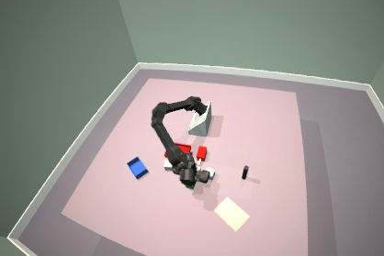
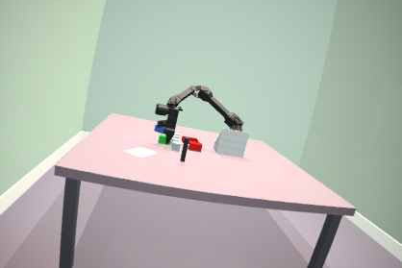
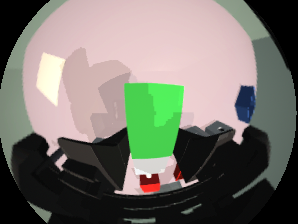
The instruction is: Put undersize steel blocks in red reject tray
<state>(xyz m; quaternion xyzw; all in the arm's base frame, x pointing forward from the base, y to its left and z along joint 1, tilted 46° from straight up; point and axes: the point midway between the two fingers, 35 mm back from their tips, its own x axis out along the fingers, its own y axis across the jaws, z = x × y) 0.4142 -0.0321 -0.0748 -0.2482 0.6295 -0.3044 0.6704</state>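
My gripper tip is now 140 mm past the small red piece, 10 mm to the right of it and 10 mm below it. Round my gripper tip: blue tray 10 mm ahead, 340 mm to the right; then green GO gauge 10 mm behind, 20 mm above; then cream sheet 140 mm ahead, 240 mm to the left, 10 mm below.
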